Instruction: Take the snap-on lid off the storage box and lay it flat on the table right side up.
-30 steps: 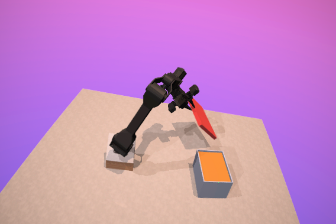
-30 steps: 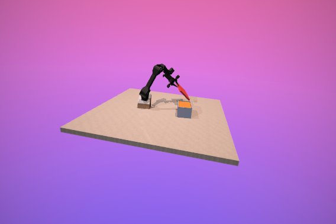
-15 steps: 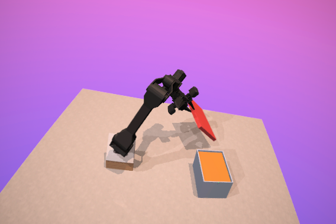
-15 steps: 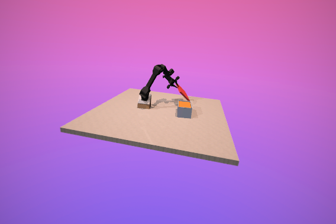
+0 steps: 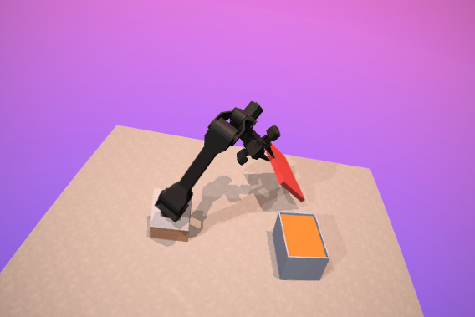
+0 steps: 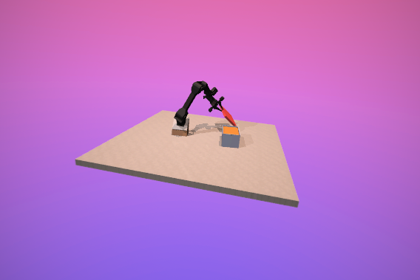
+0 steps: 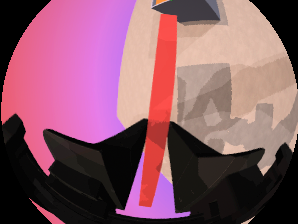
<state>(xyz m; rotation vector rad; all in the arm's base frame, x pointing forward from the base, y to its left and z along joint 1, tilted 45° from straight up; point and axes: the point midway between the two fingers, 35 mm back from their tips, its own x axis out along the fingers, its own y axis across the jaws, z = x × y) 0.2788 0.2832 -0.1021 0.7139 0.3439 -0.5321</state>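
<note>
My gripper tip is now 50 mm short of the red lid, 30 mm to the right of it and 50 mm above it. From my gripper tip the other things lie so: grey storage box 110 mm ahead, 310 mm to the right, 130 mm below.
</note>
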